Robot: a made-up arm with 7 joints.
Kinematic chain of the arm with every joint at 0, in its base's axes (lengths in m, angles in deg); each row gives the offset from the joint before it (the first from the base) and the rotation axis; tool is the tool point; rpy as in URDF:
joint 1: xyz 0 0 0.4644 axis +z
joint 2: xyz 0 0 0 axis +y
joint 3: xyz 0 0 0.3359 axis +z
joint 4: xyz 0.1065 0 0 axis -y
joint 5: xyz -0.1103 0 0.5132 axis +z
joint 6: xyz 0 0 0 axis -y
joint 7: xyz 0.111 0 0 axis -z
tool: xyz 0 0 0 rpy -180 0 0
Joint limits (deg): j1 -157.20..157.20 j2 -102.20..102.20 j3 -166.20..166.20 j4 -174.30..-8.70 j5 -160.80..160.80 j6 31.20..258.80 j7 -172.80..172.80
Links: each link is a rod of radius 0.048 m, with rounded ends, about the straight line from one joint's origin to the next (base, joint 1, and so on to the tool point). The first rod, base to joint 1, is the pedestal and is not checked.
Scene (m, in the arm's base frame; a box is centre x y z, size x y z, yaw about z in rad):
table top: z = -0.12
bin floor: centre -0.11 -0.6 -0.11 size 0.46 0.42 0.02 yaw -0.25
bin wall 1: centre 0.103 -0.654 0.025 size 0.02 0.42 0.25 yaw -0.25
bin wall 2: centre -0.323 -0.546 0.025 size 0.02 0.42 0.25 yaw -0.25
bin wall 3: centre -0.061 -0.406 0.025 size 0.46 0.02 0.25 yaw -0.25
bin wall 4: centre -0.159 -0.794 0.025 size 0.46 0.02 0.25 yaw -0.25
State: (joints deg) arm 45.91 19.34 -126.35 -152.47 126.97 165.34 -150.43
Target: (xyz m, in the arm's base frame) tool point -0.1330 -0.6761 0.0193
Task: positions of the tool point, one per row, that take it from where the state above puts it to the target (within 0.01 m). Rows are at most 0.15 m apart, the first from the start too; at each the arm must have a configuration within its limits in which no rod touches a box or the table.
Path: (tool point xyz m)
1: -0.0296 -0.4959 0.4286
2: -0.0383 -0.5643 0.3917
3: -0.0587 -0.6233 0.3325
4: -0.0852 -0.6659 0.2481
5: -0.1117 -0.6853 0.1415
6: -0.1330 -0.6761 0.0193

